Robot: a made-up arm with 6 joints.
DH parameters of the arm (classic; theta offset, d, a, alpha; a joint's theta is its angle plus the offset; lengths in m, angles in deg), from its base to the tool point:
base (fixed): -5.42 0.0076 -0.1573 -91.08
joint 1: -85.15 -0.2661 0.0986 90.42
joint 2: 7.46 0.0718 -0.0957 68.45
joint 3: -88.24 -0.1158 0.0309 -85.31
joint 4: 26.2 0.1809 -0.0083 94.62
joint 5: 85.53 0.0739 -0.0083 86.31
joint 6: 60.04 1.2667 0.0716 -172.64
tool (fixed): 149.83 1.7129 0 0
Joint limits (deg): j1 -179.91..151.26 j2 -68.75..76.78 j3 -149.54..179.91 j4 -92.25..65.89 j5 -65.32..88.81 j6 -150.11..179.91
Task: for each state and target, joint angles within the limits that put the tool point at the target. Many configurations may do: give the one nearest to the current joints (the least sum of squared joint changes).
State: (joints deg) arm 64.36 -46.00 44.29 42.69 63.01 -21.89
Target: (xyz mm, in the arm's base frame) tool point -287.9 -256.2 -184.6
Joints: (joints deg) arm 65.09 -68.75 67.96 28.54 53.46 -8.71
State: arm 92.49 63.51 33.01 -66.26 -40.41 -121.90
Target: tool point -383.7 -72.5 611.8
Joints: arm 85.73 72.46 48.82 -66.54 -29.28 -118.21
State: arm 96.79 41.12 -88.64 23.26 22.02 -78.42
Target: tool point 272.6 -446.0 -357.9
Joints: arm 104.60 73.60 -86.82 28.92 -16.35 -86.55
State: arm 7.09 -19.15 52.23 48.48 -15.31 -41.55
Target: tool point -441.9 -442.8 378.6
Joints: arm -18.00 12.82 76.75 65.89 10.52 -30.48
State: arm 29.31 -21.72 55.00 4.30 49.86 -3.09
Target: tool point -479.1 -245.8 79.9
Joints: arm 85.33 -37.35 42.37 8.73 37.13 -4.19
